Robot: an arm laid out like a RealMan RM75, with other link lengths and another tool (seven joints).
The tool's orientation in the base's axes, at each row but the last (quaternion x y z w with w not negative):
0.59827, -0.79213, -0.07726, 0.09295
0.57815, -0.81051, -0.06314, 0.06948
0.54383, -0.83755, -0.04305, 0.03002
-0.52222, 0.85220, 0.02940, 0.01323
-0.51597, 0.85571, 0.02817, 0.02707
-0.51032, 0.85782, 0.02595, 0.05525
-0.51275, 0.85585, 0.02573, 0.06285
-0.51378, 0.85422, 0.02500, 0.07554
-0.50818, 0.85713, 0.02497, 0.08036
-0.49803, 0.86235, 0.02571, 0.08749
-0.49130, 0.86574, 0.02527, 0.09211
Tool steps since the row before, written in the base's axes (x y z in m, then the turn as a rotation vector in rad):
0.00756, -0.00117, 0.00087, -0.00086, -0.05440, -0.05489
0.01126, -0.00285, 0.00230, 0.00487, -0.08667, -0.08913
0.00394, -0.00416, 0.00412, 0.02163, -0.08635, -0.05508
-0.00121, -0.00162, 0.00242, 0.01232, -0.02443, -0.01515
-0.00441, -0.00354, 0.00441, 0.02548, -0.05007, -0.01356
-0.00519, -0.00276, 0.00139, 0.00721, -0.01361, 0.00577
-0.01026, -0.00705, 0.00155, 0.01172, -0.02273, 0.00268
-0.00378, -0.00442, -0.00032, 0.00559, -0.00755, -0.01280
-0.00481, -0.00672, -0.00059, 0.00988, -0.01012, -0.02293
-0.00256, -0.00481, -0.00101, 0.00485, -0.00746, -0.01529
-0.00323, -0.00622, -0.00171, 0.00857, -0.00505, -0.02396
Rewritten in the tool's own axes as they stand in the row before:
-0.00084, -0.00717, -0.00267, 0.04956, -0.02683, 0.05288
-0.00084, -0.01096, -0.00441, 0.07689, -0.04884, 0.08475
0.00221, -0.00483, -0.00464, 0.06990, -0.06037, 0.04927
0.00186, 0.00043, -0.00251, 0.01694, -0.02259, 0.01346
0.00484, 0.00234, -0.00474, 0.03328, -0.04614, 0.01015
0.00470, 0.00322, -0.00201, 0.00777, -0.01290, -0.00661
0.01074, 0.00567, -0.00313, 0.01405, -0.02113, -0.00417
0.00565, 0.00126, -0.00061, 0.00600, -0.00804, 0.01231
0.00819, 0.00099, -0.00080, 0.00787, -0.01264, 0.02246
0.00554, -0.00016, 0.00004, 0.00670, -0.00728, 0.01466
0.00719, -0.00037, 0.00041, 0.00440, -0.00882, 0.02400

